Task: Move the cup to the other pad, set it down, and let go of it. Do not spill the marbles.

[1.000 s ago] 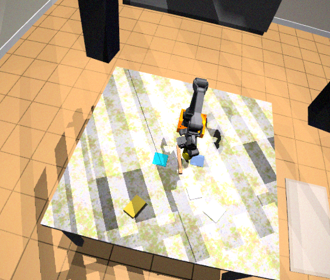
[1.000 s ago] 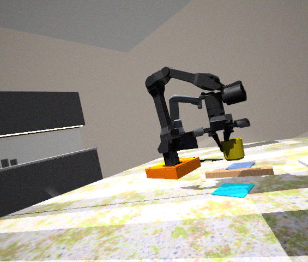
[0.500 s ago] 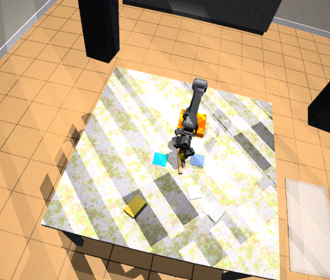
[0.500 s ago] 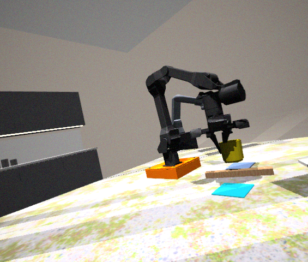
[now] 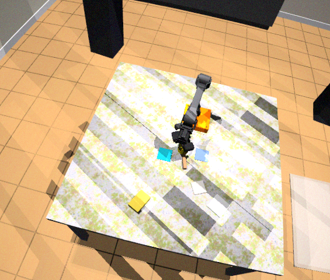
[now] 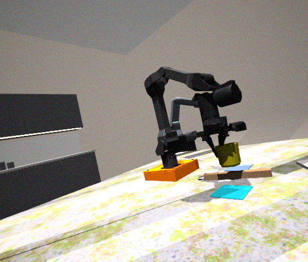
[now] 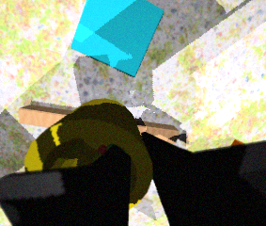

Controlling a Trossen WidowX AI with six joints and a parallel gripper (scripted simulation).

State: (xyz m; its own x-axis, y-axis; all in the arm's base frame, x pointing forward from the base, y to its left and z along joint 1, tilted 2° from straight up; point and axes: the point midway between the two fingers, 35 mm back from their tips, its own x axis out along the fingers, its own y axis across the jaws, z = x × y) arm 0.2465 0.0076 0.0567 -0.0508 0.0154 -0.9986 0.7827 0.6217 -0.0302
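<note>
The cyan pad lies 70 mm ahead of my gripper tip, 80 mm to the right of it and 90 mm below it. Also, from my gripper tip: red marble: 10 mm ahead, 40 mm to the left, 20 mm below; wooden bar: 20 mm ahead, 30 mm to the left, 80 mm below; yellow cup: 20 mm ahead, 20 mm to the left.
</note>
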